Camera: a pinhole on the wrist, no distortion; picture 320 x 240 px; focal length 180.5 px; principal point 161.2 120.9 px. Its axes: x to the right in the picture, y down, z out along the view. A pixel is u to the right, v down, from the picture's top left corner.
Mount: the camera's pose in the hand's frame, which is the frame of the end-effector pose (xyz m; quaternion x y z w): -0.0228 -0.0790 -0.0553 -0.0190 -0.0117 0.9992 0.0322
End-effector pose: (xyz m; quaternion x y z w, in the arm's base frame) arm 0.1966 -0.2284 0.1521 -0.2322 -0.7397 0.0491 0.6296
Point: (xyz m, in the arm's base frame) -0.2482 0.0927 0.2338
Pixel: 64.7 37.7
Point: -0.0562 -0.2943 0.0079
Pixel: 217.4 119.4
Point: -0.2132 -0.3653 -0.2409
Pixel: 277.8 129.6
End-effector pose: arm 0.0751 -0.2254 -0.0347 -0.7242 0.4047 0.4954 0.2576
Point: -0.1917 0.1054 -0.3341
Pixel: 110.4 75.3
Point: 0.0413 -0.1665 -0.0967
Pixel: 89.1 15.0
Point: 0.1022 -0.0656 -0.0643
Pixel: 150.2 147.8
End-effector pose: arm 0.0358 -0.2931 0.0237 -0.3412 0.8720 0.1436 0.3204
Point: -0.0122 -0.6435 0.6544
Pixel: behind the camera
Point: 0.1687 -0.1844 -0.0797
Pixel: 185.9 71.8
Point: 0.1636 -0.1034 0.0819
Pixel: outside the picture
